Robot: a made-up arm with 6 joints.
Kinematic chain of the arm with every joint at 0, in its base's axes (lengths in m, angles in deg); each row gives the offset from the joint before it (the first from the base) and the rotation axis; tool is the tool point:
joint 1: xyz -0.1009 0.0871 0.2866 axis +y
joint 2: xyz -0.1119 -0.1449 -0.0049 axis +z
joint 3: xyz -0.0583 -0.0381 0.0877 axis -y
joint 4: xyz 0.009 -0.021 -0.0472 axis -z
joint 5: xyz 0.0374 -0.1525 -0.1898 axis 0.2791 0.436 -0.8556
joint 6: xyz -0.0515 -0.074 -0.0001 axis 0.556 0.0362 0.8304
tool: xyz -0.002 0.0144 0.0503
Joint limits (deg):
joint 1: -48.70..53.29
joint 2: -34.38..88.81
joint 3: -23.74..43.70
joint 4: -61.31..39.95
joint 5: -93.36..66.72
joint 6: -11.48..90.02
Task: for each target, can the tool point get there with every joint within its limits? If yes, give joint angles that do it. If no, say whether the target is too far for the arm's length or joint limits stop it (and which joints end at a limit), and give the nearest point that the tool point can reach.
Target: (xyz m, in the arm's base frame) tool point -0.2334 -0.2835 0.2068
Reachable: yes | joints 26.84 25.56 29.83 29.81 30.16 13.58
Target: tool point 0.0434 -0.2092 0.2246
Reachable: yes | joints 29.25 16.54 28.15 -46.88 -20.00 80.16
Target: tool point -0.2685 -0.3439 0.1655
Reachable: yes | joints -14.53 -15.48 16.29 10.38 -74.51 29.28
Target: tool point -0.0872 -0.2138 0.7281
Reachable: no: joint limits stop it (at a limit: joint 1, joint 3, joint 6) | nearest point -0.0773 -0.1549 0.4921 | short by 0.243 m
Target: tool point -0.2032 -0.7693 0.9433
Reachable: no: too far | nearest point -0.3196 -0.3717 0.5249 | short by 0.589 m
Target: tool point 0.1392 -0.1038 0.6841
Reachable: no: joint limits stop it (at a limit: joint 3, joint 6) | nearest point 0.0145 -0.0847 0.4776 | short by 0.242 m
